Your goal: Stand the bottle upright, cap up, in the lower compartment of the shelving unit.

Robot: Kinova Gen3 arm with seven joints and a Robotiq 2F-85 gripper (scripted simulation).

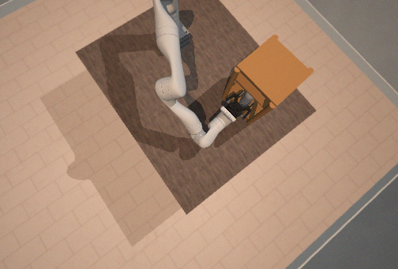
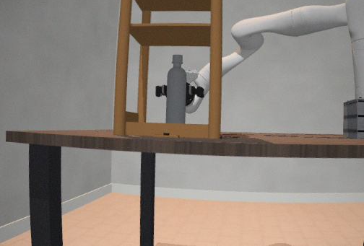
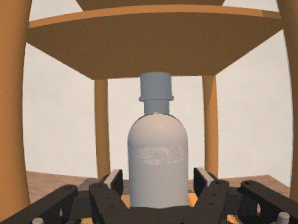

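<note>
My gripper is now 10 mm to the right of the grey bottle and 30 mm below it. From my hand the other things lie so: orange shelving unit (10 mm ahead, 70 mm to the left, 60 mm above).
</note>
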